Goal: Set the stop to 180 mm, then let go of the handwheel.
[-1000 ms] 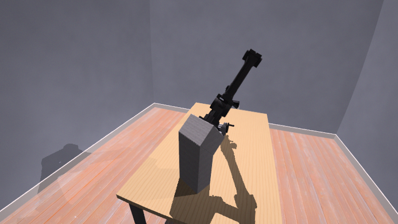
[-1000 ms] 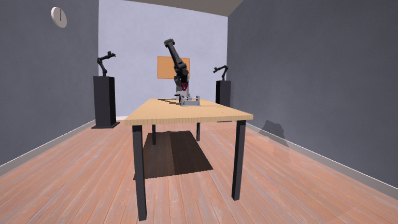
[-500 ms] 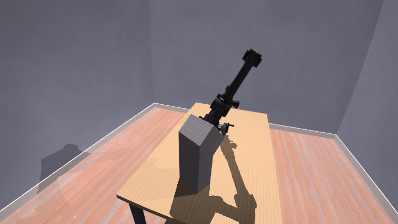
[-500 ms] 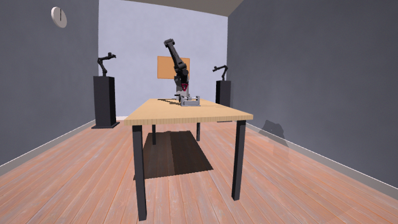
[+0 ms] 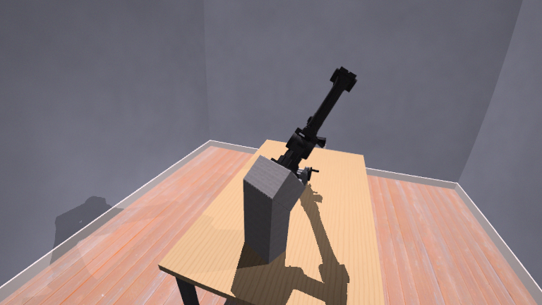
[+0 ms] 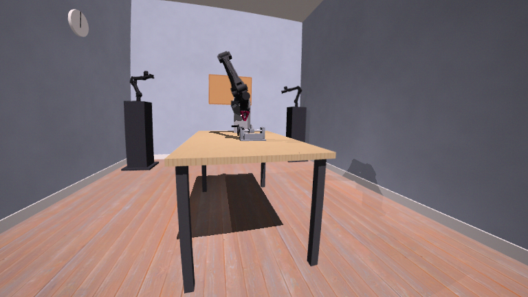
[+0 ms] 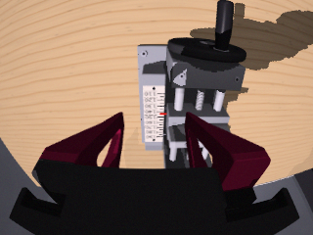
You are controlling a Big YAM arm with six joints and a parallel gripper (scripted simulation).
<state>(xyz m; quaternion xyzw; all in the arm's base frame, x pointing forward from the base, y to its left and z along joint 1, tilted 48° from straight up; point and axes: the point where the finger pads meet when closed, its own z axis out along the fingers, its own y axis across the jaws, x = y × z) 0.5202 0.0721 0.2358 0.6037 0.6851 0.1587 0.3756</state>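
My hand is 7 cm to the left of the black handwheel handle, 7 cm past it and 5 cm above it.
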